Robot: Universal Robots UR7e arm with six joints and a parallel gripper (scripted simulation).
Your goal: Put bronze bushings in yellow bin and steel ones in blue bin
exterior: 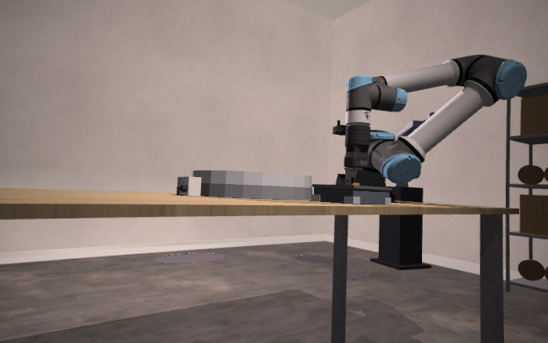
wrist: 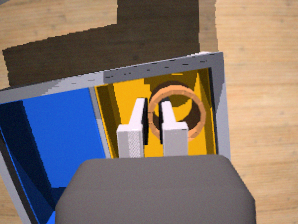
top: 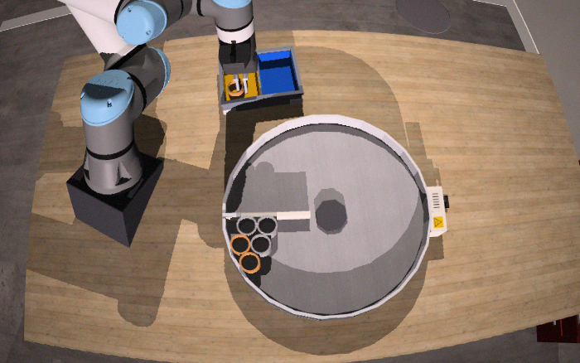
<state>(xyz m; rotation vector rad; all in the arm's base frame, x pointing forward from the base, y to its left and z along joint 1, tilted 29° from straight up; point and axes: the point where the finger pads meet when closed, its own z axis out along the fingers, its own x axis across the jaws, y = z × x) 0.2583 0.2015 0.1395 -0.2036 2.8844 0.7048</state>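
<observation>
Now: the bin 3 cm ahead of my hand, 5 cm to the left of it and 4 cm below it. The rest, counted from my hand: turntable: 23 cm ahead, 27 cm to the right, 1 cm below.
</observation>
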